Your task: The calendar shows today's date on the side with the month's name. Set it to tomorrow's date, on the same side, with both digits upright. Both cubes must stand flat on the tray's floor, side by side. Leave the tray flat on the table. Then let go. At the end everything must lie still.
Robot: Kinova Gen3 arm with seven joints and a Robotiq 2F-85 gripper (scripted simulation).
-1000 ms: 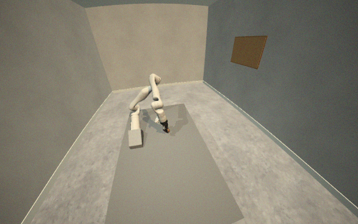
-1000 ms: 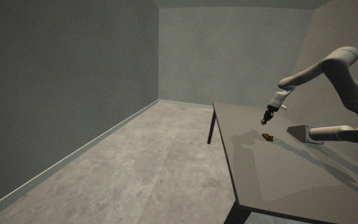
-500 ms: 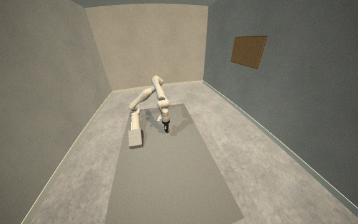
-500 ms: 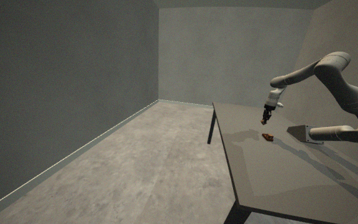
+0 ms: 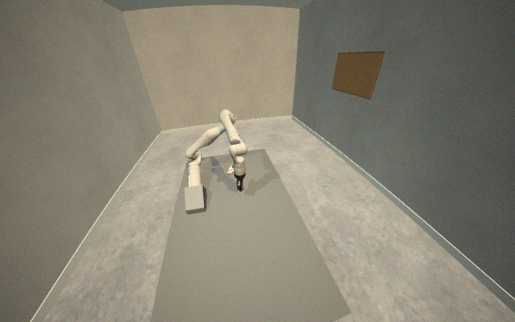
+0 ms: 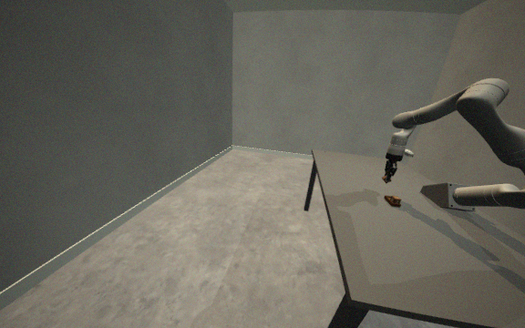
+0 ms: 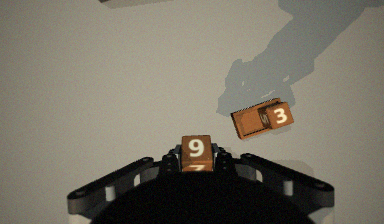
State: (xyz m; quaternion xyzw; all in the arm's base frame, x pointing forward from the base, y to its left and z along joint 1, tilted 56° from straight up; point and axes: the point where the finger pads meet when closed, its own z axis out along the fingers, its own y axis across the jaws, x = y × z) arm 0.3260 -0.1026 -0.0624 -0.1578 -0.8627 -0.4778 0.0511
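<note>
Right now the digit cube is 10 mm below my hand. Round my hand: orange tray: 110 mm to the left, 90 mm below.
</note>
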